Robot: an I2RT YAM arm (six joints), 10 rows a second.
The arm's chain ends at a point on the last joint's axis. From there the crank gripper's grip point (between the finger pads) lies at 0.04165 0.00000 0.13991 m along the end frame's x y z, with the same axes.
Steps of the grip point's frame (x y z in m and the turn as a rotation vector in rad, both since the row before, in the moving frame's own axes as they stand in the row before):
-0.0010, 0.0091, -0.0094, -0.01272, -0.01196, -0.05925
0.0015, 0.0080, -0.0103, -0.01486, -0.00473, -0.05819
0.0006, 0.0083, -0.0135, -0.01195, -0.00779, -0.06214
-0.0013, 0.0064, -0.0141, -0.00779, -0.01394, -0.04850
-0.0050, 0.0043, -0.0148, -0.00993, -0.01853, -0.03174
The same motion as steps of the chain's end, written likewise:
0.0007, 0.0097, -0.0099, -0.01272, -0.01196, -0.05925
0.0022, 0.0083, -0.0105, -0.01486, -0.00473, -0.05819
0.0017, 0.0092, -0.0138, -0.01195, -0.00779, -0.06214
0.0007, 0.0073, -0.0147, -0.00779, -0.01394, -0.04850
-0.0024, 0.0042, -0.0155, -0.00993, -0.01853, -0.03174

